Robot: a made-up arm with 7 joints. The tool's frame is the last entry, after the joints.
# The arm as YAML. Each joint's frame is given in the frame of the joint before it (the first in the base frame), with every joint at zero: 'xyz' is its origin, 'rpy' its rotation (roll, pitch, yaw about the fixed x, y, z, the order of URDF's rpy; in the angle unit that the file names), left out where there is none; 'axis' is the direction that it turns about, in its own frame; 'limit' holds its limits. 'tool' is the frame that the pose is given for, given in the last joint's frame.
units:
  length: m
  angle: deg
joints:
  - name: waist
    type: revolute
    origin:
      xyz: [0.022, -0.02, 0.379]
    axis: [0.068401, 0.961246, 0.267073]
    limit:
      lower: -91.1
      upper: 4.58
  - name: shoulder
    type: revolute
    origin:
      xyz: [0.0, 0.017, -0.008]
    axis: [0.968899, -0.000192, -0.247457]
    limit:
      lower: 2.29
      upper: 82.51
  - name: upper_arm
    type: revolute
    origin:
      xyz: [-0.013, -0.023, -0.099]
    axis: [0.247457, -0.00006, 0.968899]
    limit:
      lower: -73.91
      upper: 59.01
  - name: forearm
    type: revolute
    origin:
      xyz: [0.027, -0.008, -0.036]
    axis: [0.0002, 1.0, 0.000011]
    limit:
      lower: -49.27
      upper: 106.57
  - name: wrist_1
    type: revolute
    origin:
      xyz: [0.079, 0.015, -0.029]
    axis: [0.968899, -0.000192, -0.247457]
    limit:
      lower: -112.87
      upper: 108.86
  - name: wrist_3
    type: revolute
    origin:
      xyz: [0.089, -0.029, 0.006]
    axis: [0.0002, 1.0, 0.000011]
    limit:
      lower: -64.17
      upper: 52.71
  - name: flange
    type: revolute
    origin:
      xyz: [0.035, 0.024, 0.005]
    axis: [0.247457, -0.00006, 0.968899]
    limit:
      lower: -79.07
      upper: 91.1
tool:
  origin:
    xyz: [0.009, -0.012, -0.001]
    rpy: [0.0, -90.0, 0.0]
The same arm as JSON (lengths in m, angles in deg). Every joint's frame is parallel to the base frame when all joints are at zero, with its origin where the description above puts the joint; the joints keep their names.
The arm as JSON. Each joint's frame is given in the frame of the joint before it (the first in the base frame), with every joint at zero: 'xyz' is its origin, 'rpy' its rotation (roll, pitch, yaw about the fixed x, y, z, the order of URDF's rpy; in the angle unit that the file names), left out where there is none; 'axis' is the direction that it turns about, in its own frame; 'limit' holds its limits. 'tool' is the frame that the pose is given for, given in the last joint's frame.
{"units": {"length": "m", "angle": "deg"}, "joints": [
  {"name": "waist", "type": "revolute", "origin": {"xyz": [0.022, -0.02, 0.379]}, "axis": [0.068403, 0.961235, 0.26711], "limit": {"lower": -91.1, "upper": 4.58}},
  {"name": "shoulder", "type": "revolute", "origin": {"xyz": [0.0, 0.017, -0.008]}, "axis": [0.968889, -0.0002, -0.247497], "limit": {"lower": 2.29, "upper": 82.51}},
  {"name": "upper_arm", "type": "revolute", "origin": {"xyz": [-0.013, -0.023, -0.099]}, "axis": [0.247497, -0.0001, 0.968889], "limit": {"lower": -73.91, "upper": 59.01}},
  {"name": "forearm", "type": "revolute", "origin": {"xyz": [0.027, -0.008, -0.036]}, "axis": [0.0002, 1.0, 0.0], "limit": {"lower": -49.27, "upper": 106.57}},
  {"name": "wrist_1", "type": "revolute", "origin": {"xyz": [0.079, 0.015, -0.029]}, "axis": [0.968889, -0.0002, -0.247497], "limit": {"lower": -112.87, "upper": 108.86}},
  {"name": "wrist_3", "type": "revolute", "origin": {"xyz": [0.089, -0.029, 0.006]}, "axis": [0.0002, 1.0, 0.0], "limit": {"lower": -64.17, "upper": 52.71}},
  {"name": "flange", "type": "revolute", "origin": {"xyz": [0.035, 0.024, 0.005]}, "axis": [0.247497, -0.0001, 0.968889], "limit": {"lower": -79.07, "upper": 91.1}}
], "tool": {"origin": {"xyz": [0.009, -0.012, -0.001], "rpy": [0.0, -90.0, 0.0]}}}

